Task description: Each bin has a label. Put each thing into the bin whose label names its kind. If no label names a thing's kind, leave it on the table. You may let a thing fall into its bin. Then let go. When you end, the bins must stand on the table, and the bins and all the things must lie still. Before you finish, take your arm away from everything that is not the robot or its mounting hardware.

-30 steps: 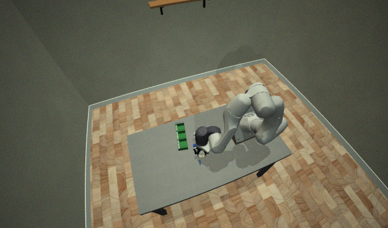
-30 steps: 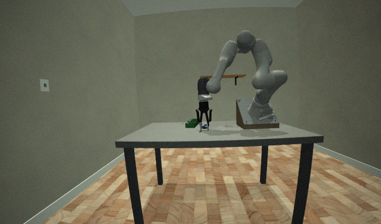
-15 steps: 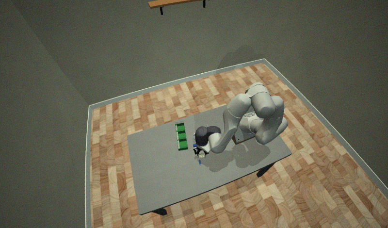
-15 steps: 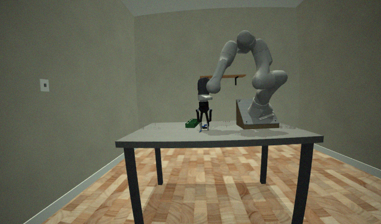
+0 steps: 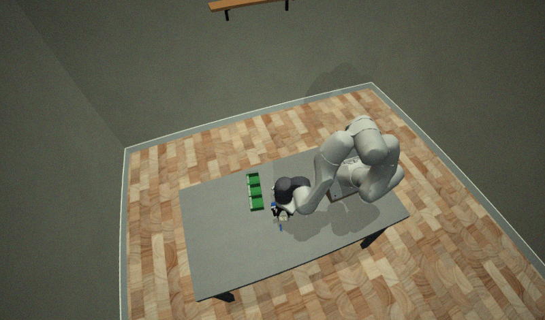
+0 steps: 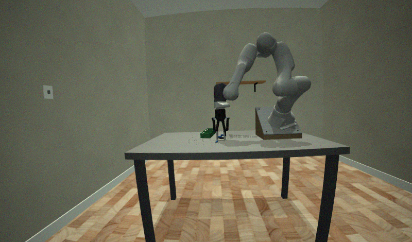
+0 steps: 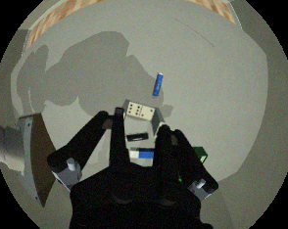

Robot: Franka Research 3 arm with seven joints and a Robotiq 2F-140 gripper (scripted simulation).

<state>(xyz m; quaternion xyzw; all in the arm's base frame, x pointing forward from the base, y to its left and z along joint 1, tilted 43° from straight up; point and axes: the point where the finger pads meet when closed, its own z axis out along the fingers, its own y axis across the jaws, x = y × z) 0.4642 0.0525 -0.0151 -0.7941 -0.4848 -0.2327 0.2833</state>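
Right now the pale grey piece is 50 mm behind my hand, 220 mm to the right of it and 30 mm below it. Round my hand: white thing (30 mm below); then blue-and-white piece (20 mm behind, 110 mm to the right, 30 mm below); then black piece (20 mm behind, 60 mm to the right, 30 mm below).
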